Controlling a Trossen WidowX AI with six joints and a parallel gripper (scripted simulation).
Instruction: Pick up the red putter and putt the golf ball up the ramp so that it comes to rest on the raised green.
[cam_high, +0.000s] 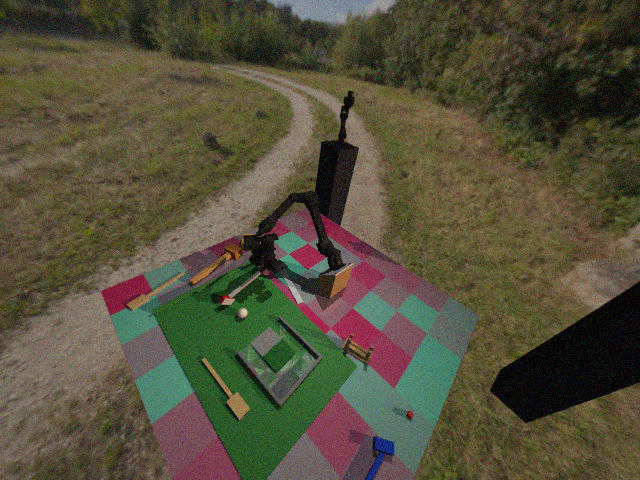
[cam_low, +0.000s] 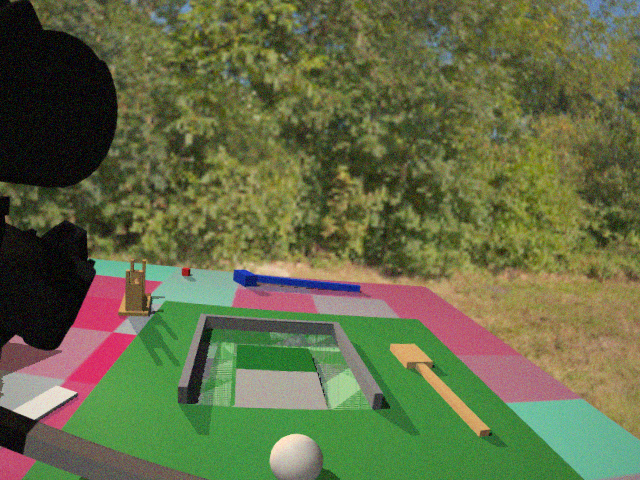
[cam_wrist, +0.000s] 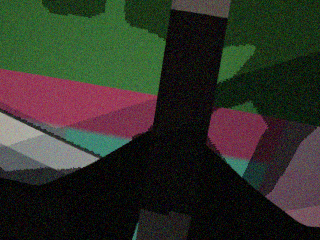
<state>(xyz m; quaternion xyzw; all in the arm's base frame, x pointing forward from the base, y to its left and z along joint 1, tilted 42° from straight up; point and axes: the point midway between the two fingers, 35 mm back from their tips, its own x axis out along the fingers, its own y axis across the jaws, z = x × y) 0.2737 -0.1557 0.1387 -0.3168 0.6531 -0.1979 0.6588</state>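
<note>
Now: gripper tip 120 mm short of the red putter, 20 mm to the right of it and 10 mm above it. Round my gripper tip: small red ball: 110 mm behind, 800 mm to the left, 70 mm below; white golf ball: 190 mm ahead, 120 mm to the left, 50 mm below.
</note>
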